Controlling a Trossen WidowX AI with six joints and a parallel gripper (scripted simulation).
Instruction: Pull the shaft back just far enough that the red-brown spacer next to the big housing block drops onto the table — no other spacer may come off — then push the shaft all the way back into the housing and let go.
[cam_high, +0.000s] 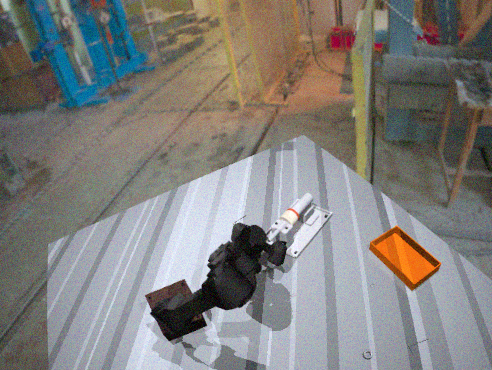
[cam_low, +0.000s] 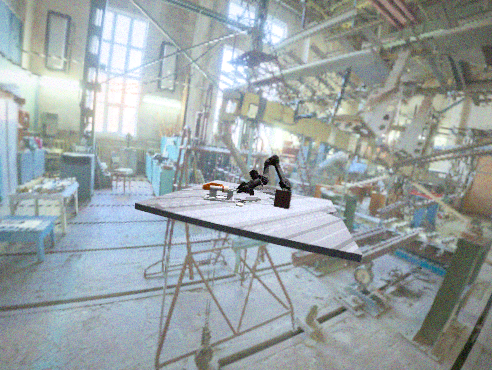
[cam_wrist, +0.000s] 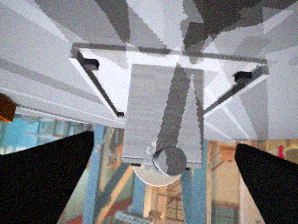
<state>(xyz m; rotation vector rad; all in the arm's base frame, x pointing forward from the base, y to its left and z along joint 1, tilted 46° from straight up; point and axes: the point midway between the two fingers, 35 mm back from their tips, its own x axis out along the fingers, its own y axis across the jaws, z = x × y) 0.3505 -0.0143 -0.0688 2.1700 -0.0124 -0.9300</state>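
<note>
The red-brown spacer ring lies 100 mm ahead of my gripper tip, 30 mm to the left of it and 10 mm above it. The rest, counted from my gripper tip: orange tray 270 mm ahead, 310 mm to the right, 60 mm below.
</note>
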